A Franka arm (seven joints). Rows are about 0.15 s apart.
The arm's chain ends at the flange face. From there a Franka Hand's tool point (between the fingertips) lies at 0.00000 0.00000 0.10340 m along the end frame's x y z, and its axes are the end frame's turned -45 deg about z.
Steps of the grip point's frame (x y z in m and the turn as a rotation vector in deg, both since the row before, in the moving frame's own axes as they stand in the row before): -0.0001 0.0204 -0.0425 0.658 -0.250 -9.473; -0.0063 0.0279 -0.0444 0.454 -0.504 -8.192; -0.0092 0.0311 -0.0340 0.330 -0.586 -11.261
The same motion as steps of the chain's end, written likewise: 0.0156 0.0149 -0.0425 0.288 -0.642 -9.473; 0.0165 0.0240 -0.0444 -0.035 -0.677 -8.192; 0.0166 0.0281 -0.0340 -0.181 -0.648 -11.261
